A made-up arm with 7 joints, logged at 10 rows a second.
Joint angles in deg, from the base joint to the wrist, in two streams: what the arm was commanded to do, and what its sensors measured. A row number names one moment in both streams.
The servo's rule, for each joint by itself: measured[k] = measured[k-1] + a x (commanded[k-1-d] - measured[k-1]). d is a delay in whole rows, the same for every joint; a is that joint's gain. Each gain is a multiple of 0.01, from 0.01 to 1. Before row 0 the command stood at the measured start. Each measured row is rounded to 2 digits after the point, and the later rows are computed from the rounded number. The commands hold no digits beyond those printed.
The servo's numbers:
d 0
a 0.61 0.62 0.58 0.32 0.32 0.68 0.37
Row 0, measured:
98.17 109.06 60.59 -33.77 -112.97 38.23 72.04
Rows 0 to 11, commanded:
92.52 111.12 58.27 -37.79 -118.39 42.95 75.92
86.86 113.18 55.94 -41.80 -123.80 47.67 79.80
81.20 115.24 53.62 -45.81 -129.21 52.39 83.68
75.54 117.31 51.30 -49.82 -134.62 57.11 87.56
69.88 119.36 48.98 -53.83 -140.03 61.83 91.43
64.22 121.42 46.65 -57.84 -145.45 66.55 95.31
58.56 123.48 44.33 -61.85 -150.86 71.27 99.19
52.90 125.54 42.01 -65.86 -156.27 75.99 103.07
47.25 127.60 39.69 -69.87 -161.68 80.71 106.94
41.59 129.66 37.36 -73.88 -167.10 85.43 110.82
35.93 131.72 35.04 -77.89 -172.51 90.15 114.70
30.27 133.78 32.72 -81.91 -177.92 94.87 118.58
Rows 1 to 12, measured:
94.72 110.34 59.24 -35.06 -114.70 41.44 73.48
89.93 112.10 57.33 -37.22 -117.61 45.68 75.82
84.60 114.05 55.18 -39.97 -121.32 50.24 78.73
79.07 116.07 52.93 -43.12 -125.58 54.91 82.00
73.46 118.11 50.64 -46.55 -130.20 59.62 85.49
67.82 120.16 48.33 -50.16 -135.08 64.33 89.12
62.17 122.22 46.01 -53.90 -140.13 69.05 92.85
56.52 124.28 43.69 -57.73 -145.29 73.77 96.63
50.87 126.34 41.37 -61.61 -150.53 78.49 100.44
45.21 128.40 39.04 -65.54 -155.83 83.21 104.28
39.55 130.46 36.72 -69.49 -161.17 87.93 108.14
33.89 132.52 34.40 -73.46 -166.53 92.65 112.00

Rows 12 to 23, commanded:
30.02 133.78 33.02 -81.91 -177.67 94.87 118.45
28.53 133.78 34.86 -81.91 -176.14 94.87 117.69
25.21 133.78 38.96 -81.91 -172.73 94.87 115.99
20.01 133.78 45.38 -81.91 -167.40 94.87 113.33
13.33 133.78 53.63 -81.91 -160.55 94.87 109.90
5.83 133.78 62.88 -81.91 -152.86 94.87 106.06
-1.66 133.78 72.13 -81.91 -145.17 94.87 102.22
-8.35 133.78 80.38 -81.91 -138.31 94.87 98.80
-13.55 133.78 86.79 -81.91 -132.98 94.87 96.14
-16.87 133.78 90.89 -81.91 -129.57 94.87 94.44
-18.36 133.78 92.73 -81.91 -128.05 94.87 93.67
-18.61 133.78 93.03 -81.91 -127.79 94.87 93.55
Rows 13 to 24, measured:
31.53 133.30 33.60 -76.16 -170.09 94.16 114.39
29.70 133.60 34.33 -78.00 -172.03 94.64 115.61
26.96 133.71 37.02 -79.25 -172.25 94.80 115.75
22.72 133.75 41.87 -80.10 -170.70 94.85 114.85
16.99 133.77 48.69 -80.68 -167.45 94.86 113.02
10.18 133.78 56.92 -81.07 -162.78 94.87 110.44
2.96 133.78 65.74 -81.34 -157.14 94.87 107.40
-3.94 133.78 74.23 -81.52 -151.11 94.87 104.22
-9.80 133.78 81.51 -81.64 -145.31 94.87 101.23
-14.11 133.78 86.95 -81.73 -140.27 94.87 98.72
-16.70 133.78 90.30 -81.79 -136.36 94.87 96.85
-17.87 133.78 91.88 -81.83 -133.62 94.87 95.63

